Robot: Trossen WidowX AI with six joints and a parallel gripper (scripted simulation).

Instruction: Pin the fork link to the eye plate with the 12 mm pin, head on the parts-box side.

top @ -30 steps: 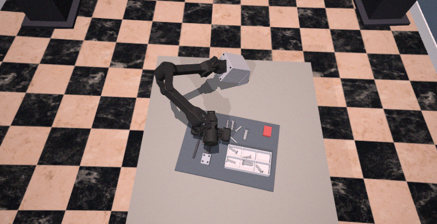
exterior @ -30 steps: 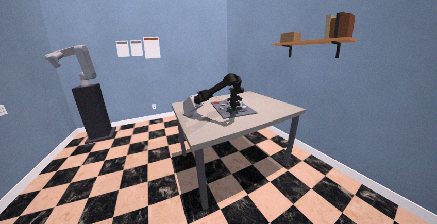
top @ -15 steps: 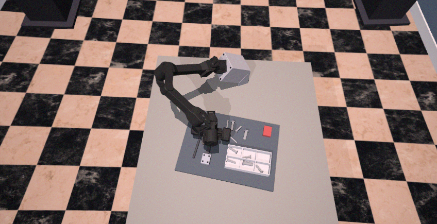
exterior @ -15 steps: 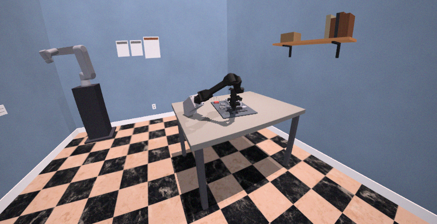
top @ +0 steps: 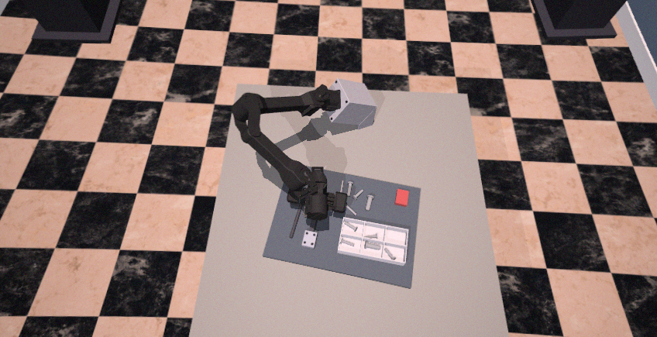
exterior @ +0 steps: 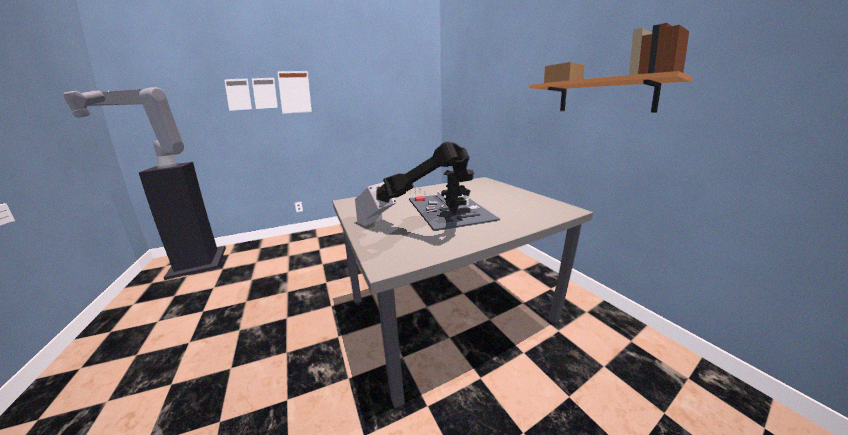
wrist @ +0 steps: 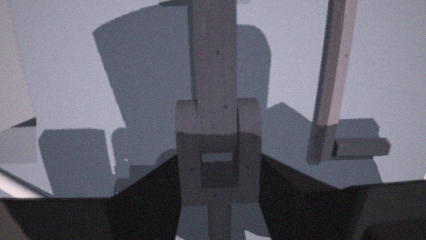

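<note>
Right now the dark fork link is 30 mm below my hand. The rest, counted from my hand: dark l-shaped bar 70 mm to the right, 30 mm below, 20 mm ahead; eye plate 40 mm ahead, 30 mm below, 10 mm to the right; dark mat 90 mm to the left, 40 mm below, 40 mm ahead.
</note>
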